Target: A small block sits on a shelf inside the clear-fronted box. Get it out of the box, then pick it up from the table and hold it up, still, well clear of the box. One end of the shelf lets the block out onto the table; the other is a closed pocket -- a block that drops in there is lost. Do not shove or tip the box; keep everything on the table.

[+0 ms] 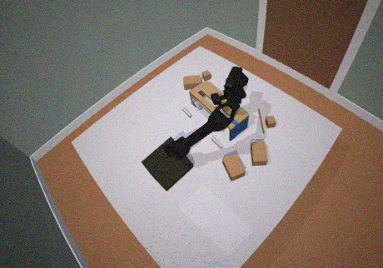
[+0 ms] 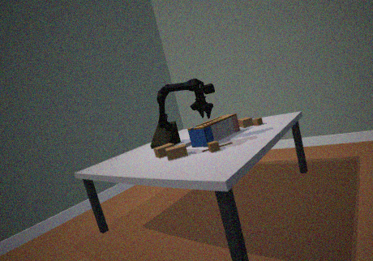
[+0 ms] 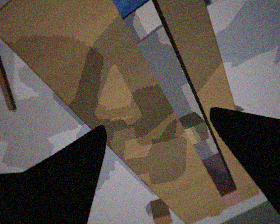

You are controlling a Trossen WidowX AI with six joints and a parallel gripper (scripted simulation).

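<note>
Right now the small tan block is 10 cm to the left of my gripper tip, 8 cm below it and 3 cm behind it. From my gripper tip the other things lie so: thin stick 16 cm below, 16 cm ahead, 15 cm to the right.
</note>
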